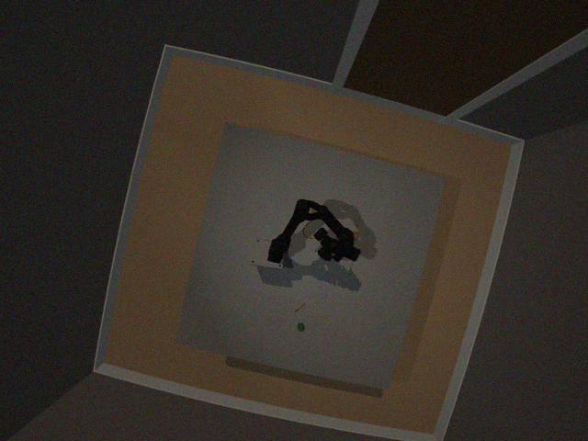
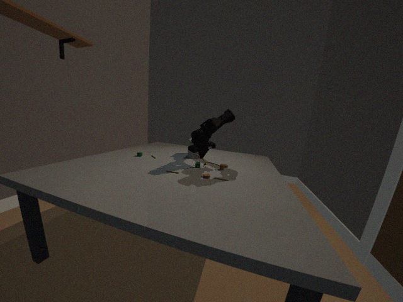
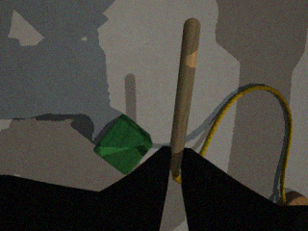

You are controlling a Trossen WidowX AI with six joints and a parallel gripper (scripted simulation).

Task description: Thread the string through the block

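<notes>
The green cube lies 4 cm below my gripper tip, 3 cm ahead of it and 1 cm to the right of it. The rest, counted from my gripper tip: wooden disc (17 cm ahead, 8 cm to the left, 5 cm below); then thin wooden stick (1 cm to the right, 1 cm behind).
</notes>
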